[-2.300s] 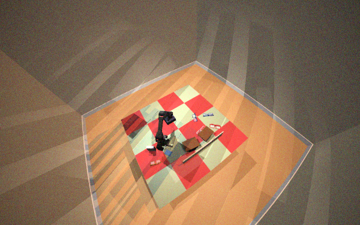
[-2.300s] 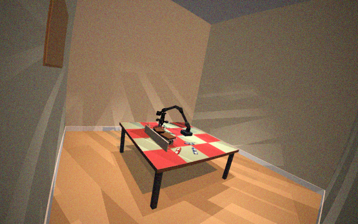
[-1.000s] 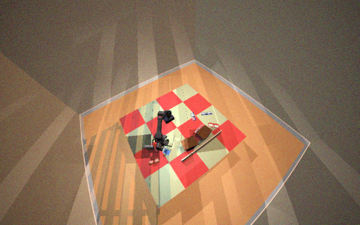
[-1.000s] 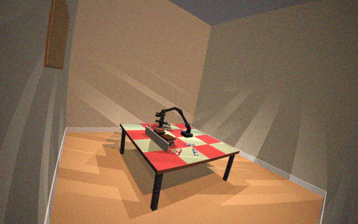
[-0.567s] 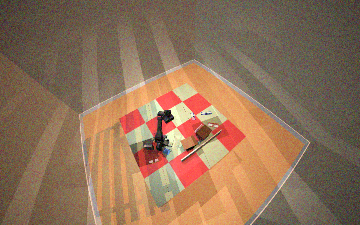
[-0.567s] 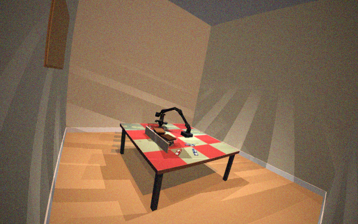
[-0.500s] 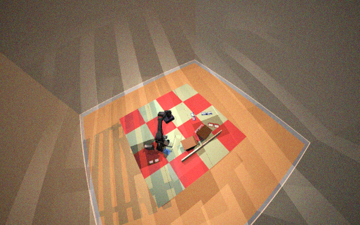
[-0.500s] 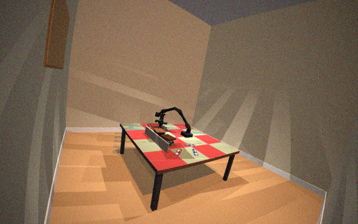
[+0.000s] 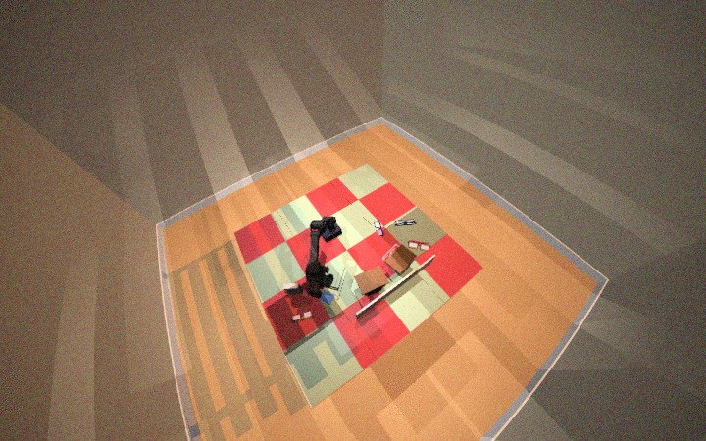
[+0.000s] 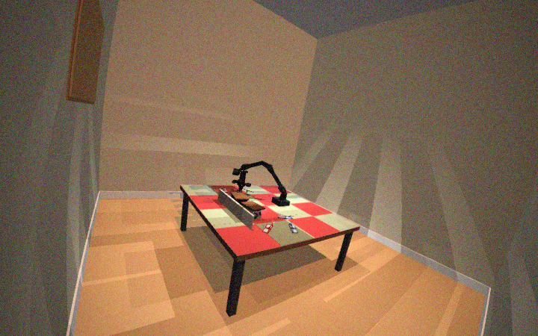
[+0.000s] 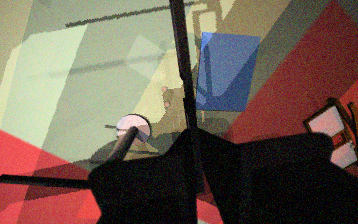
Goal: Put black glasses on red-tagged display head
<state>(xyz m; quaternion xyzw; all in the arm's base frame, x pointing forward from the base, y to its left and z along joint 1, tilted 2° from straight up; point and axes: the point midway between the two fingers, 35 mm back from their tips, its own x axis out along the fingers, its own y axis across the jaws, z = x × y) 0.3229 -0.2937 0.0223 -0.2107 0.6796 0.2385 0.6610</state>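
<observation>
Right now my gripper tip is 6 cm short of the blue square, 2 cm to the left of it and 5 cm above it. The rest, counted from my gripper tip: long pale board (29 cm ahead, 35 cm to the left); grey object (10 cm behind, 15 cm to the right).
</observation>
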